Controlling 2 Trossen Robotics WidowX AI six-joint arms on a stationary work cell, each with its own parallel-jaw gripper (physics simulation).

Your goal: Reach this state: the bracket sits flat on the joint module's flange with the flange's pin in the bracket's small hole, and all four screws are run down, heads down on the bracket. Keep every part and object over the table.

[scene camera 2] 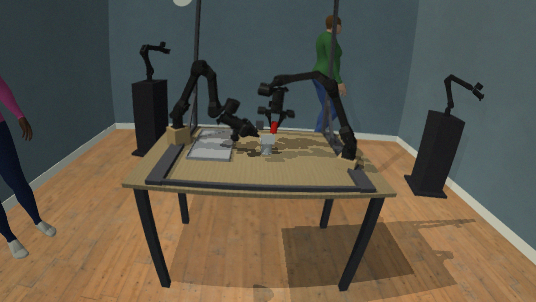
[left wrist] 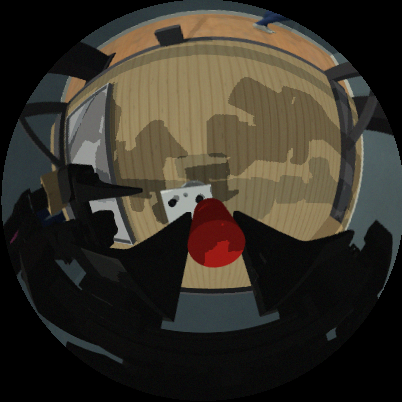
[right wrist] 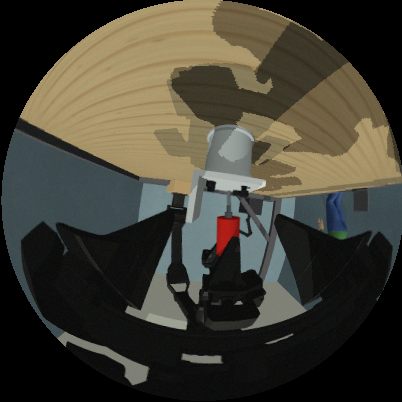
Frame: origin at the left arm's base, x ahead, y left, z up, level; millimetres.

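Seen in the pictures: left gripper, fingertip midpoint: (scene camera 2: 273, 127) (left wrist: 212, 216) (right wrist: 231, 232); right gripper, fingertip midpoint: (scene camera 2: 258, 134) (left wrist: 150, 225) (right wrist: 226, 216); left arm's base at its link origin: (scene camera 2: 348, 157) (right wrist: 178, 193); right arm's base at its link origin: (scene camera 2: 177, 126) (left wrist: 44, 195).
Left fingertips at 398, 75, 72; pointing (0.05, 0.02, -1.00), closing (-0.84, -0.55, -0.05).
Pixels of each thing's top centre, then the offset from my left fingertips to it, as dx, dy, dz.
- grey joint module at its top centre: (right wrist: 225, 184) (scene camera 2: 266, 141) +12, +40, -64
- red-handled screwdriver at its top centre: (left wrist: 210, 258) (right wrist: 222, 254) (scene camera 2: 274, 121) -4, +8, +36
- grey tray at its top centre: (left wrist: 83, 173) (scene camera 2: 213, 141) +298, +140, -112
The grey joint module (scene camera 2: 266, 149) (right wrist: 230, 154) stands upright on the table. The white bracket (scene camera 2: 268, 139) (left wrist: 186, 205) (right wrist: 195, 197) sits on its top, its plate looking flat. Two black screw heads (left wrist: 172, 202) (right wrist: 211, 186) show on the plate, with a small grey spot between them; how far they are down is unclear, and other screw places are hidden. My left gripper (scene camera 2: 274, 123) (left wrist: 212, 216) is shut on the red-handled screwdriver (left wrist: 216, 245) (right wrist: 228, 230), shaft down close above the bracket; tip contact is unclear. My right gripper (scene camera 2: 257, 134) (right wrist: 226, 216) is open and empty beside the bracket.
A grey tray (scene camera 2: 207, 149) (left wrist: 92, 127) lies on the table at the picture's left. Dark rails (scene camera 2: 235, 187) run along the table's near edge. Frame posts (scene camera 2: 197, 65) rise behind the table. A person in green (scene camera 2: 326, 55) stands behind it.
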